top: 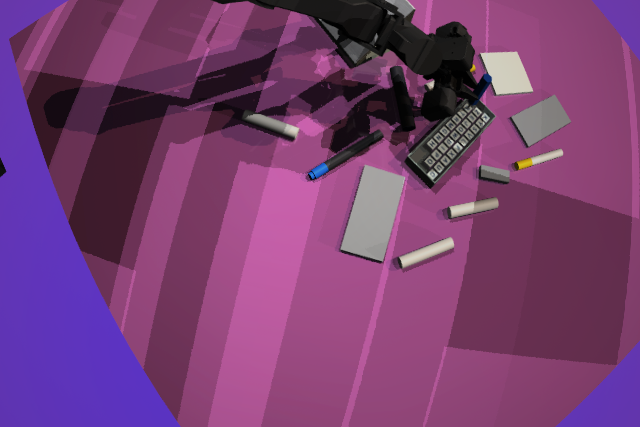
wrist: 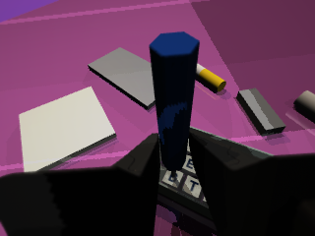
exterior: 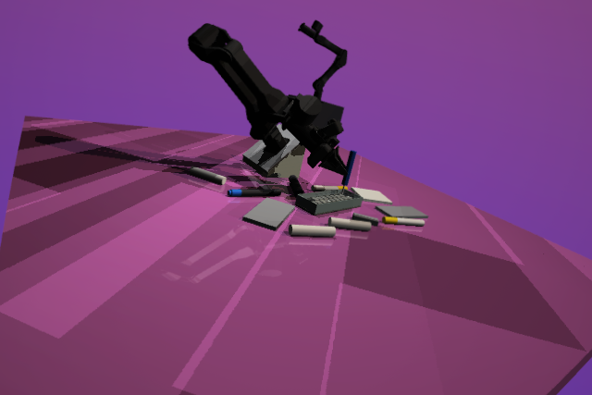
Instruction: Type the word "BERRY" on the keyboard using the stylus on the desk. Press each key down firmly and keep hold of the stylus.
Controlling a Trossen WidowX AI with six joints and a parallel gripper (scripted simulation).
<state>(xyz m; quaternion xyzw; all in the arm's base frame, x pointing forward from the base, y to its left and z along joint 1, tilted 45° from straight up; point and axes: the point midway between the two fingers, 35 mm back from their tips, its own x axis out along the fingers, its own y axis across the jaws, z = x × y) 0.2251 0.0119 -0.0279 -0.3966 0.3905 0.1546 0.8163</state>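
Right now the small grey block is 120 mm ahead of my gripper tip, 40 mm to the right of it and 70 mm below it. From my gripper tip the other things lie so: blue stylus 20 mm below; then white pad 10 mm behind, 150 mm to the left, 70 mm below; then blue-tipped black marker 70 mm behind, 260 mm to the right, 70 mm below.
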